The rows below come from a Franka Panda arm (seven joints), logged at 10 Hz.
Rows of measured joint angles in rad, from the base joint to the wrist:
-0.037 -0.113 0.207 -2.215 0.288 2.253 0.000
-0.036 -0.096 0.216 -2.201 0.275 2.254 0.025
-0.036 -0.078 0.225 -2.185 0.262 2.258 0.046
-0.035 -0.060 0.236 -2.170 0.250 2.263 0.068
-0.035 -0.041 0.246 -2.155 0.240 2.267 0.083
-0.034 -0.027 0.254 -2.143 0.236 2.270 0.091
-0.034 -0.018 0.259 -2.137 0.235 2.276 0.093
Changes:
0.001 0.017 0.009 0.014 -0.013 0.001 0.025
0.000 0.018 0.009 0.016 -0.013 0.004 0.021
0.001 0.018 0.011 0.015 -0.012 0.005 0.022
0.000 0.019 0.010 0.015 -0.010 0.004 0.015
0.001 0.014 0.008 0.012 -0.004 0.003 0.008
0.000 0.009 0.005 0.006 -0.001 0.006 0.002

